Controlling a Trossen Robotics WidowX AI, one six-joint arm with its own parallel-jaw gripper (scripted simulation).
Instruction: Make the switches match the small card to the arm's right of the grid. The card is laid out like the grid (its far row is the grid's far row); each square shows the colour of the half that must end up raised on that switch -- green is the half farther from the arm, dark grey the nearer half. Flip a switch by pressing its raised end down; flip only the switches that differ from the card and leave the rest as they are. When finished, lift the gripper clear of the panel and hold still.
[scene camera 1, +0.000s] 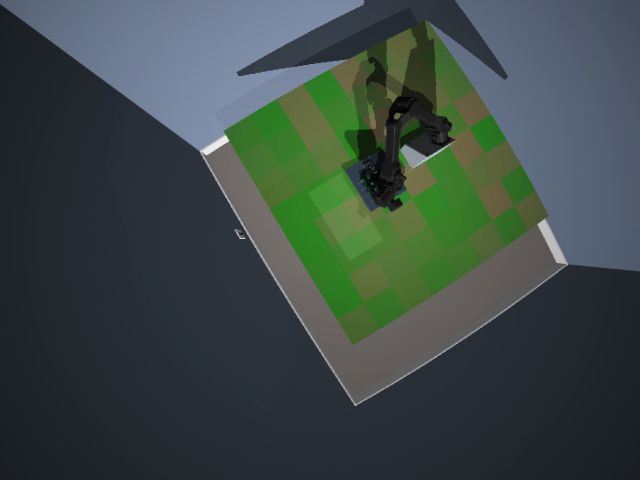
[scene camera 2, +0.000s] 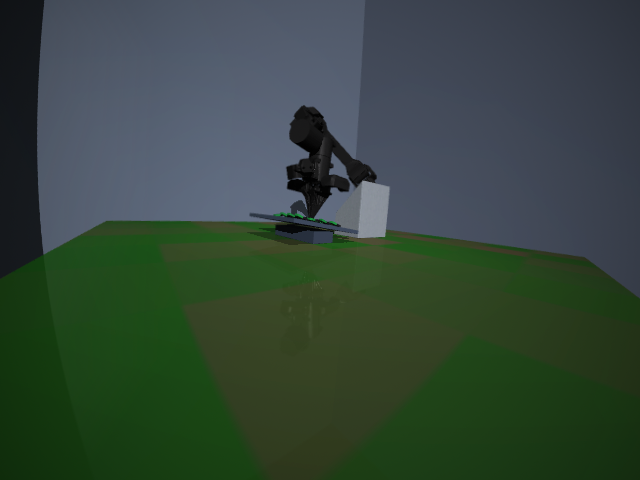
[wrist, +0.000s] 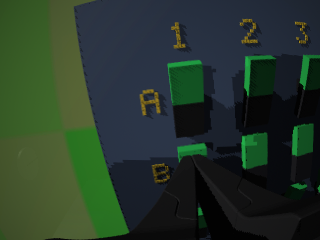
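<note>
You'd see the gripper (scene camera 2: 311, 218), and it's the same gripper (wrist: 191, 163) that shows on the wrist camera. There's a rocker switch (wrist: 186, 77) in view, and another rocker switch (wrist: 255, 147) as well.
</note>
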